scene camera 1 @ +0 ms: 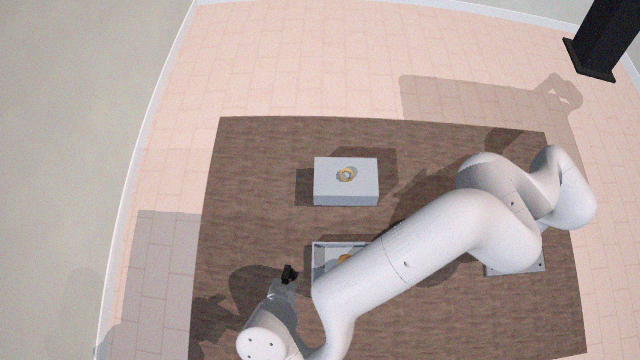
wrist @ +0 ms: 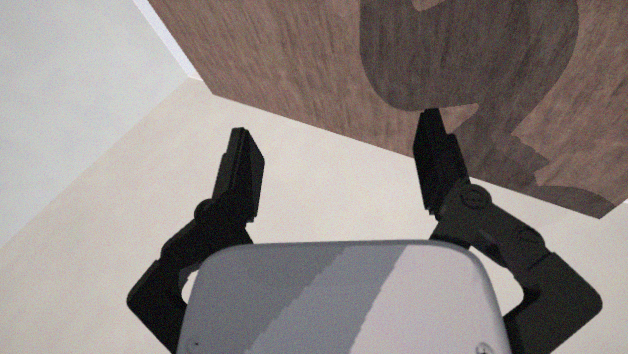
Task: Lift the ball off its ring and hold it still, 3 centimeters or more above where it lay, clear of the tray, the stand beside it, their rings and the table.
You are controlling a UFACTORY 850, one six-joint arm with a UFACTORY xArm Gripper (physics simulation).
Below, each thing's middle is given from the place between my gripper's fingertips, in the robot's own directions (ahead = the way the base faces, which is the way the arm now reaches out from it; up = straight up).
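Labels:
Counted from my hand: grey tray (scene camera 1: 324,254) 210 mm below, 150 mm to the right, 120 mm behind; grey stand (scene camera 1: 338,181) 190 mm below, 400 mm to the right, 100 mm behind.

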